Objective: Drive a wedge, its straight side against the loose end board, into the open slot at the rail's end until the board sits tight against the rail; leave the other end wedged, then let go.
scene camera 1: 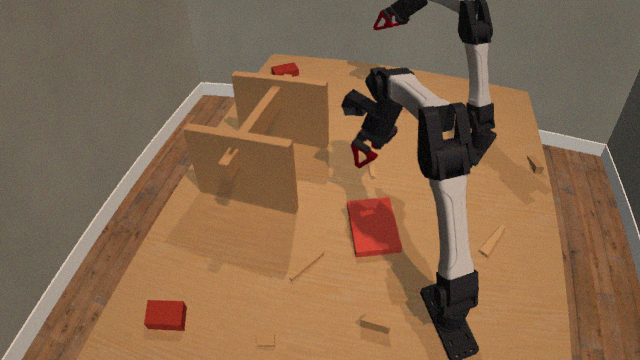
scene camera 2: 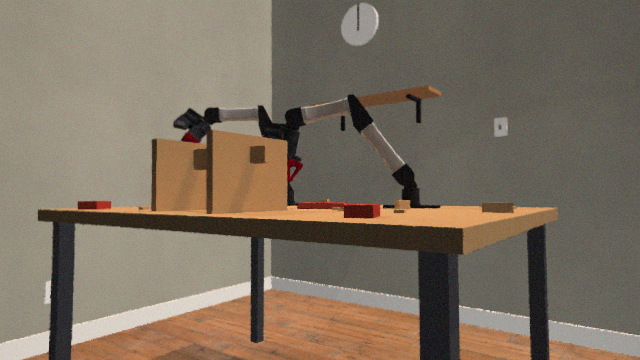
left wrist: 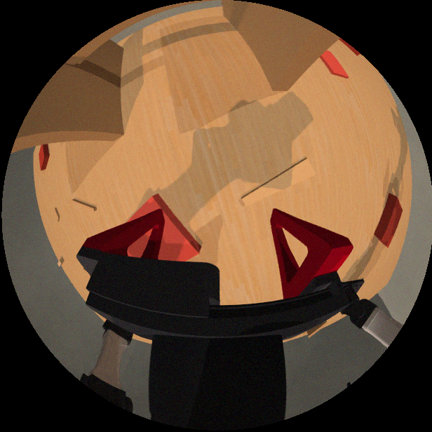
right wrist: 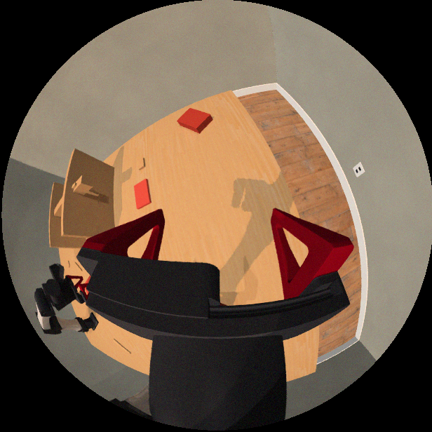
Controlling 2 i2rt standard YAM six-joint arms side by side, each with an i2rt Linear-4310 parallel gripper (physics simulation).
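Seen in the pictures: left gripper, between the fingertips: [scene camera 1: 365, 157]; right gripper, between the fingertips: [scene camera 1: 379, 27]; left arm's base, origin of its link: [scene camera 1: 448, 321]; right arm's base, origin of its link: [scene camera 1: 477, 145] [scene camera 2: 287, 205].
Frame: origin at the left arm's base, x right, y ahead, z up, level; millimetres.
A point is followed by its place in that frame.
Note:
Two upright end boards, the lower one [scene camera 1: 250, 175] {y 345, x 465, z 108 mm} [scene camera 2: 242, 185] {y 408, x 504, z 76 mm} [left wrist: 65, 105] and the upper one [scene camera 1: 300, 117] {y 173, x 676, z 100 mm} [right wrist: 95, 215], stand joined by a rail [scene camera 1: 260, 110] {y 290, x 605, z 197 mm}. The rail's slotted end [scene camera 1: 228, 157] {y 389, x 453, z 187 mm} [scene camera 2: 257, 154] {y 400, x 463, z 163 mm} sticks out of the lower board; its notch looks empty. At the other end, a wedge [right wrist: 82, 185] seems to sit in the rail's tip. A thin wedge [scene camera 1: 371, 171] {y 17, x 498, z 8 mm} [left wrist: 280, 183] lies flat on the table. My left gripper [scene camera 1: 364, 156] {y 47, x 468, z 92 mm} [scene camera 2: 295, 170] [left wrist: 217, 214] is open above the table near it. My right gripper [scene camera 1: 385, 21] {y -182, x 975, z 228 mm} [right wrist: 217, 214] is open, high up, far from the boards.
A red slab [scene camera 1: 375, 227] {y 77, x 294, z 20 mm} [left wrist: 180, 240] lies below the left gripper in scene camera 1. Red blocks [scene camera 1: 165, 315] {y 604, x 158, z 27 mm} [scene camera 1: 285, 69] {y 142, x 1112, z 28 mm} lie toward the corners. More wood pieces [scene camera 1: 492, 241] {y -203, x 164, z 9 mm} [scene camera 1: 375, 324] {y 164, x 35, z 30 mm} [scene camera 1: 535, 164] {y -503, x 372, z 23 mm} [scene camera 1: 306, 266] {y 263, x 236, z 8 mm} are scattered on the table.

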